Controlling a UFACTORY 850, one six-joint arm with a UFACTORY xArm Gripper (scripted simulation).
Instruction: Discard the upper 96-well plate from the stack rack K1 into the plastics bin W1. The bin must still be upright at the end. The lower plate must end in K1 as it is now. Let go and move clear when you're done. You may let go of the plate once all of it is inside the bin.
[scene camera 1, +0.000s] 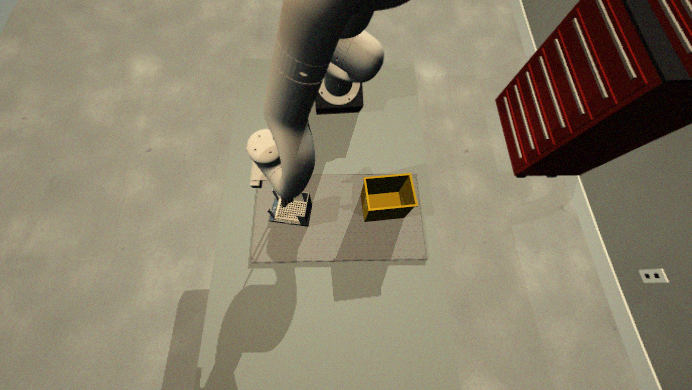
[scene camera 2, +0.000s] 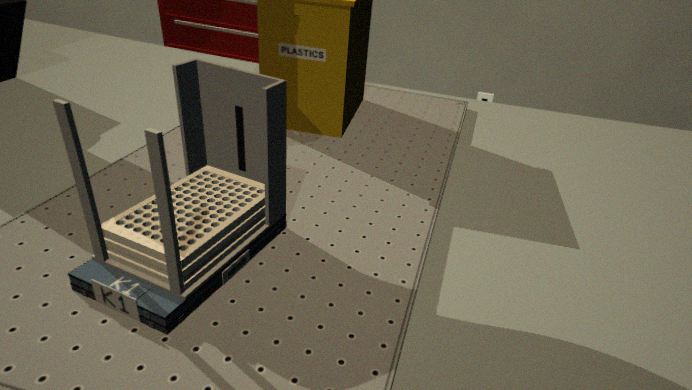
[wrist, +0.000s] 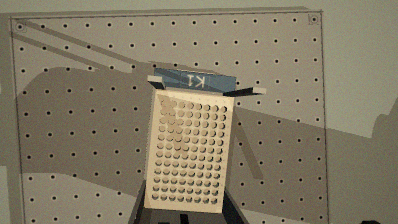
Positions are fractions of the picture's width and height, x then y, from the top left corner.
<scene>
In view: a 96-well plate (scene camera 2: 0.31, 0.53) and a yellow plastics bin (scene camera 2: 0.47, 0.15).
The wrist view does not show the yellow plastics bin: it is out of frame.
</scene>
